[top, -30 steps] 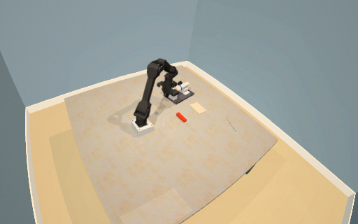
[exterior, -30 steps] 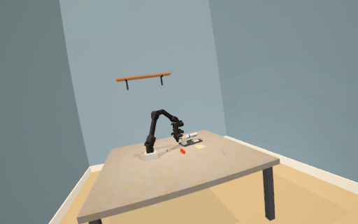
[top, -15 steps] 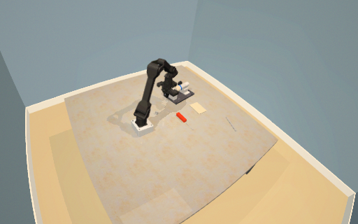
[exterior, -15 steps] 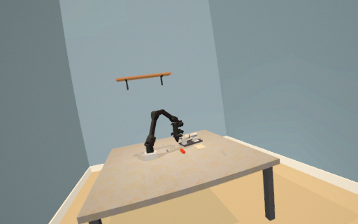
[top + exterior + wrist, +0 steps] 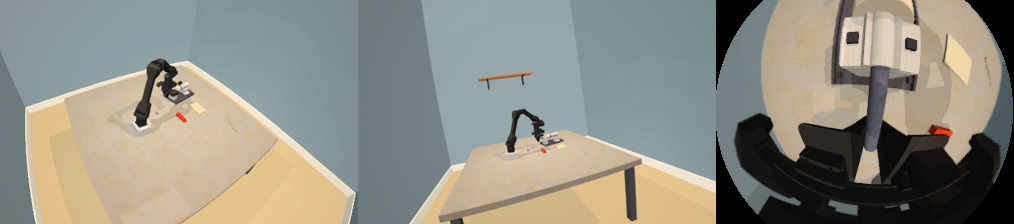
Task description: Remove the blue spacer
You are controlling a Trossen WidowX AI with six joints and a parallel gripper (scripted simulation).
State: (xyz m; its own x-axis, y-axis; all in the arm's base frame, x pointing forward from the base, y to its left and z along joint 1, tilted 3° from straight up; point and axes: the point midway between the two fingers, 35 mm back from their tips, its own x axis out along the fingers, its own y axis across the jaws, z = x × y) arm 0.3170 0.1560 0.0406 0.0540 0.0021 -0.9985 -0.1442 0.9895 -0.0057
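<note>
My gripper tip is 8 cm short of the grey-blue shaft, 3 cm below it and 1 cm to the right of it. Also, from my gripper tip: cream cylinder: 10 cm ahead, 3 cm above, 1 cm to the left; then tan card: 19 cm to the right, 18 cm ahead, 4 cm below; then blue spacer: 14 cm ahead, 3 cm above, 2 cm to the left.
</note>
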